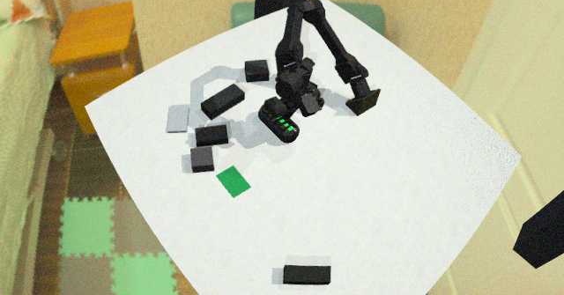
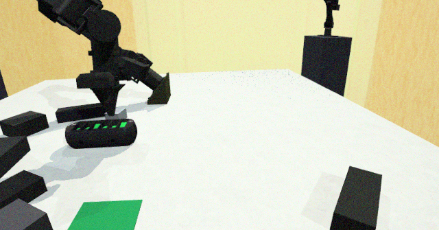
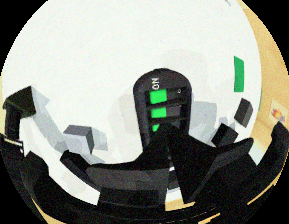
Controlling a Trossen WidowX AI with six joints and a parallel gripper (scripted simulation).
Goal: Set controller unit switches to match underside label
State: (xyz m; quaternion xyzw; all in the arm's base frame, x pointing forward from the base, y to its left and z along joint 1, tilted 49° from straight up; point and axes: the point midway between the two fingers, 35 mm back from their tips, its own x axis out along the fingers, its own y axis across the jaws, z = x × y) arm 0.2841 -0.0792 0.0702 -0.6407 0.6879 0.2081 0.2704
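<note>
Right now my gripper tip is 130 mm past the small grey cube, 50 mm above it and 20 mm to the left of it. Round my gripper tip: green card (250 mm ahead, 60 mm below, 20 mm to the left); then light grey plate (290 mm to the right, 230 mm ahead, 60 mm below).
</note>
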